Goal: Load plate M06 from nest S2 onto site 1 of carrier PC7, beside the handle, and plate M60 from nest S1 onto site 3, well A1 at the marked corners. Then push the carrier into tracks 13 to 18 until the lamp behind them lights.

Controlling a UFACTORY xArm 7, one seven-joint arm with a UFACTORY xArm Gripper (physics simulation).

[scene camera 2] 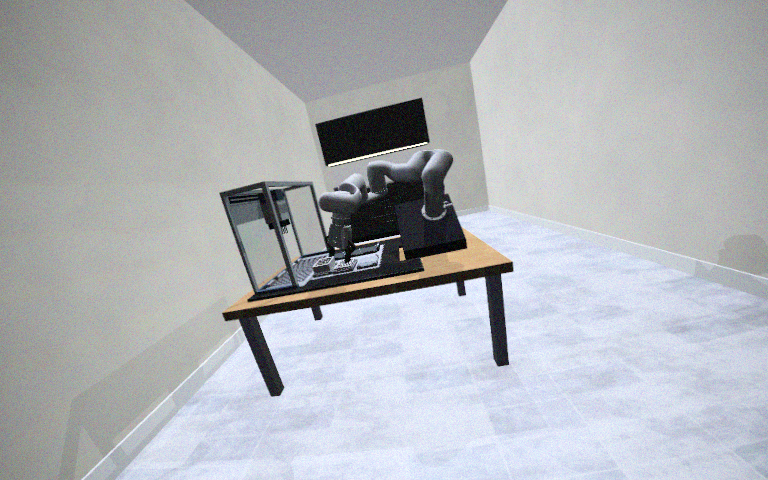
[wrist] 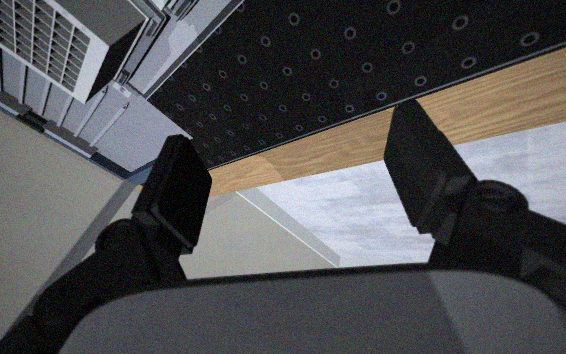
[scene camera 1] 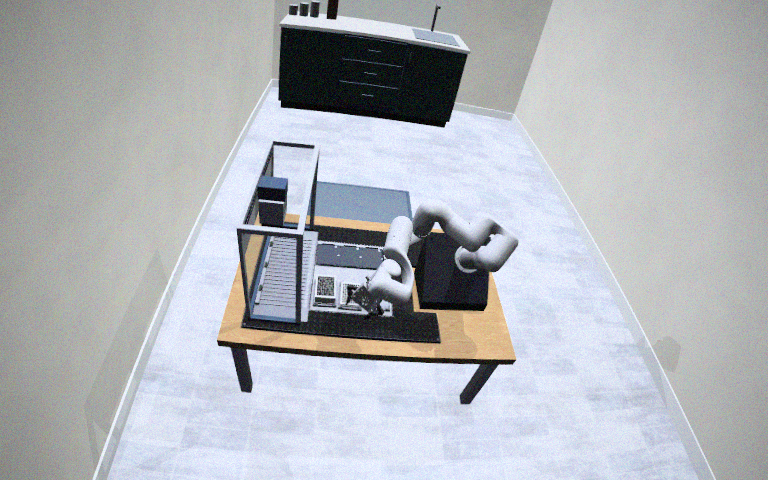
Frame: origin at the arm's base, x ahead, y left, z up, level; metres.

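Seen in the pictures: gripper, fingertip midpoint: point(scene camera 2: 339, 259) point(wrist: 290, 145) point(scene camera 1: 356, 310); arm's base, link origin: point(scene camera 2: 433, 211) point(scene camera 1: 468, 258).
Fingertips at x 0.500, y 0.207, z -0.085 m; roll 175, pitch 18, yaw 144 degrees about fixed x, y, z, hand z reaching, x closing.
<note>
Pixels of each thing's top centre, then the offset from my fingertips to it. "spot": a spot on its surface instead. Level surfaces: height alone.
- tall light plate with a well grid, top centre: point(scene camera 1: 325, 285) point(scene camera 2: 323, 261) dz -0.034, dx +0.110, dy -0.154 m
- second plate, top centre: point(scene camera 1: 350, 293) point(scene camera 2: 345, 263) dz -0.062, dx +0.004, dy -0.137 m
- long dark tray, top centre: point(scene camera 1: 351, 253) point(scene camera 2: 352, 249) dz -0.058, dx -0.017, dy -0.374 m
- dark blue-topped unit, surface spot: point(scene camera 1: 272, 198) spot: dz +0.324, dx +0.328, dy -0.263 m
- plain light item, top centre: point(scene camera 2: 367, 258) dz -0.062, dx -0.112, dy -0.132 m
- black perforated mat, surface height: dz -0.088 m
My gripper point(scene camera 1: 372, 313) point(scene camera 2: 339, 256) point(wrist: 290, 145) is open and empty, tilted above the front of the plate nests. A tall light plate with a well grid point(scene camera 1: 325, 285) point(scene camera 2: 322, 264) stands in the left nest. A second plate point(scene camera 1: 347, 294) point(scene camera 2: 346, 265) stands right of it, partly behind the gripper in scene camera 1. Part of one gridded plate point(wrist: 92, 70) shows at the upper left of the wrist view. A long dark tray point(scene camera 1: 346, 255), probably the carrier, lies behind the nests. The track deck point(scene camera 1: 278, 277) point(wrist: 131, 142) is at the left. Plate labels, marked corners and the lamp cannot be made out.
A framed enclosure point(scene camera 1: 300, 277) point(scene camera 2: 287, 260) stands over the tracks, with a dark blue-topped unit point(scene camera 1: 272, 198) inside. A plain light item point(scene camera 2: 368, 260) is in the right nest. The black perforated mat point(scene camera 1: 368, 330) point(wrist: 300, 75) runs along the table front. The arm's black base point(scene camera 1: 453, 283) is at the right.
</note>
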